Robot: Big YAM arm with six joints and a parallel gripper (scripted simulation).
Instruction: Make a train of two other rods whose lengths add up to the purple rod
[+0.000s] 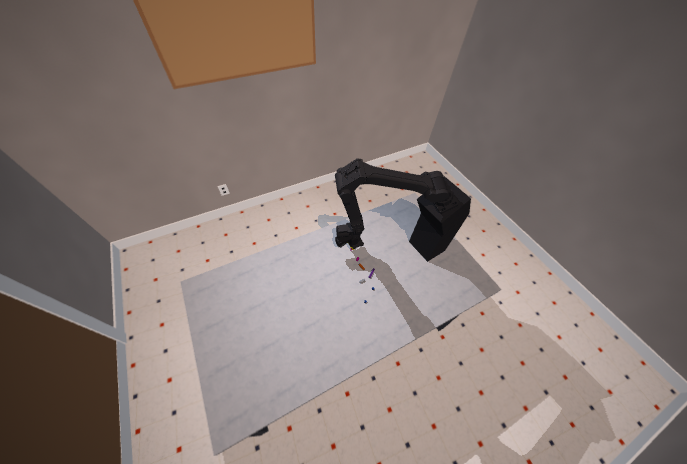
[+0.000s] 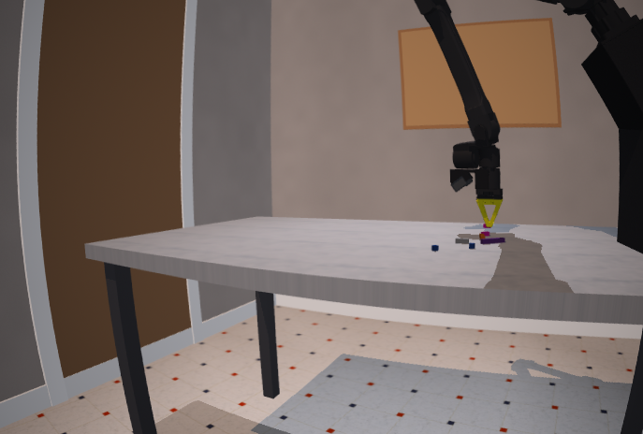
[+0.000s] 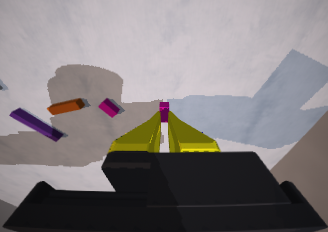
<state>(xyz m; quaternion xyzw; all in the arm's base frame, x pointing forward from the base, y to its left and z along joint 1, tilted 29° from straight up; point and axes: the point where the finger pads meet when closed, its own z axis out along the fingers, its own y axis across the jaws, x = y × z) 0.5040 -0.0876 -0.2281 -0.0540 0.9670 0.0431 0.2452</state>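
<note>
Right now the orange rod is 12 cm to the left of my hand, 2 cm below it and 1 cm behind it. The rest, counted from my hand: grey rod 20 cm to the left, 2 cm below, 2 cm ahead; then purple rod 17 cm to the left, 5 cm behind, 2 cm below.
</note>
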